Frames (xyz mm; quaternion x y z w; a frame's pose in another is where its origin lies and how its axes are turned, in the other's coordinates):
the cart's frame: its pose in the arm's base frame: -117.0 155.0 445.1 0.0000 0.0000 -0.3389 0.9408
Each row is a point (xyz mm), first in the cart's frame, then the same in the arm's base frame.
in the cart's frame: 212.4 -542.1 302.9
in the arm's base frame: -299.1 -398.0 748.0
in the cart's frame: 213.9 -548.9 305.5
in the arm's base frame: -302.3 -404.2 750.6
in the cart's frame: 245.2 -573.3 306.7
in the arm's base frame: -293.7 -443.0 751.8
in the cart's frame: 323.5 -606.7 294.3
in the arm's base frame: -254.7 -518.6 739.4
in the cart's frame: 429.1 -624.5 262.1
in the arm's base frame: -184.7 -599.7 707.2
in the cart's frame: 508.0 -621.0 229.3
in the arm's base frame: -121.7 -647.3 674.4
